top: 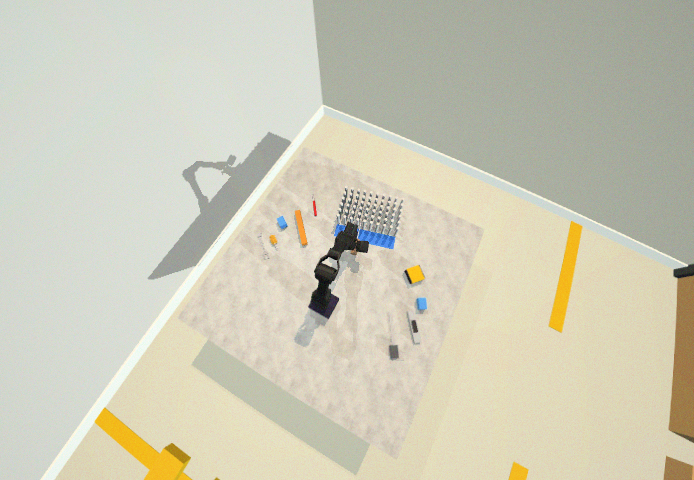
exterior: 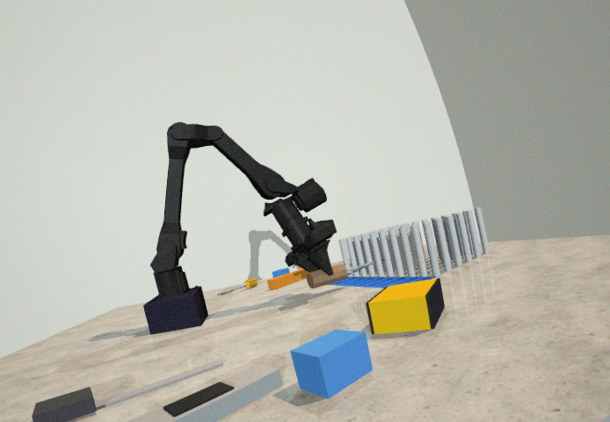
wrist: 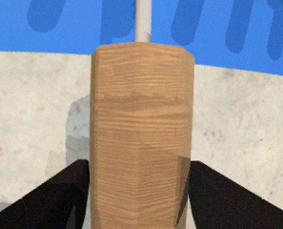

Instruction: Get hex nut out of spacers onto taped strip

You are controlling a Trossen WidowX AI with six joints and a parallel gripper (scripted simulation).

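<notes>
My gripper tip is now 10 cm short of the blue taped strip and 4 cm above it. Round my gripper tip: orange bar: 7 cm behind, 34 cm to the left, 2 cm below; then wooden-handled tool: 10 cm ahead, 4 cm to the left; then yellow-and-black box: 5 cm ahead, 36 cm to the right, 1 cm below.
</notes>
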